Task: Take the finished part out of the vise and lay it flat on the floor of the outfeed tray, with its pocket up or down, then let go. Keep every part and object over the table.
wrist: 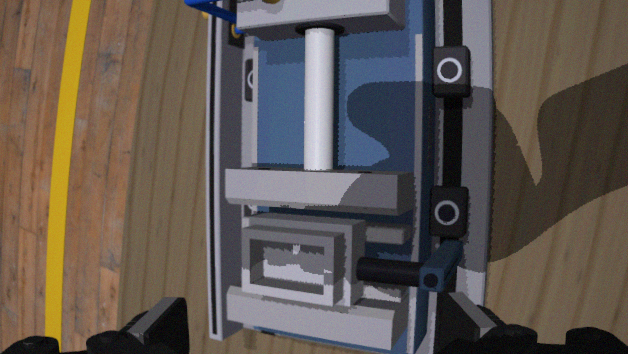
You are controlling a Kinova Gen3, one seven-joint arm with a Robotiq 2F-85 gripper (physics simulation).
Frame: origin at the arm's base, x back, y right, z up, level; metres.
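Seen in the pictures: gripper, fingertip midpoint: (313,324).
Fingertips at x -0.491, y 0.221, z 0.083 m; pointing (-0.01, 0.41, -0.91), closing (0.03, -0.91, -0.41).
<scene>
Pixels of each thing's middle, then the offset from my fingertips to it. "spot": a spot on its surface instead. Level surfaces: height alone.
- finished part at the middle of its body: (300,259) dx +0.000, dy +0.047, dz -0.086 m
- white screw rod at the middle of its body: (319,98) dx +0.086, dy +0.045, dz -0.106 m
- black rod at the middle of its body: (390,271) dx -0.004, dy -0.001, dz -0.094 m
- blue bracket at a spot on its surface: (440,267) spot: dx +0.002, dy -0.027, dz -0.089 m
- blue handle at a spot on its surface: (215,9) spot: dx +0.144, dy +0.111, dz -0.098 m
- table at its surface level: dz -0.184 m
The finished part (295,272), a grey stepped block with a rectangular pocket facing up, sits between the vise's jaws. It is close to the lower jaw (310,315), and a narrow dark gap shows between it and the upper jaw (310,186), which is on the white screw rod (319,100). My gripper (313,324) is open and empty. Its fingers show at the bottom left and bottom right of the wrist view, wide to either side of the lower jaw. How high they are above the vise is hard to tell. The outfeed tray does not show in this view.
A black rod (390,271) on a blue bracket (440,267) points at the part's right side. Black clamps (449,71) (447,212) stand along the right rail. A blue handle (215,9) shows at the top left. Plank floor with a yellow stripe (65,175) lies beyond the table (165,175).
</scene>
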